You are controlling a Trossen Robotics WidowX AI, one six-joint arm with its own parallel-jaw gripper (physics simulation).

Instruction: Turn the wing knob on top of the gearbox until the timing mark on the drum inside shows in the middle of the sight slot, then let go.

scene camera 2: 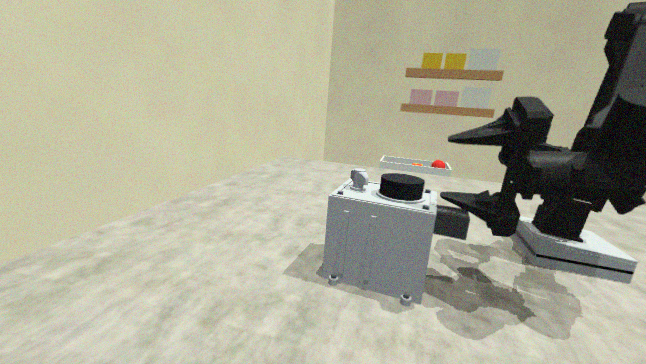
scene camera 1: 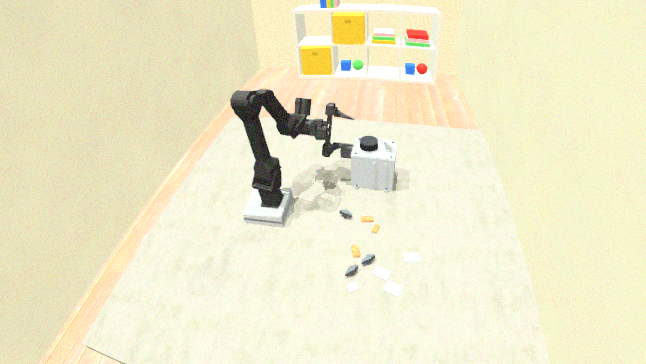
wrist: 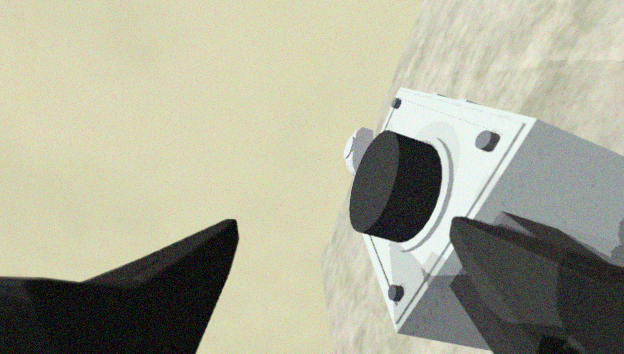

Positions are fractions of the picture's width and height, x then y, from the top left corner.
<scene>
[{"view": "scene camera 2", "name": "gripper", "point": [0.69, 0.46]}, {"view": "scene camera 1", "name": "gripper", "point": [0.55, 0.36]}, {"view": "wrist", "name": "gripper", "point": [0.55, 0.65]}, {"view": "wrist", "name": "wing knob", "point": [0.57, 0.41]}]
</scene>
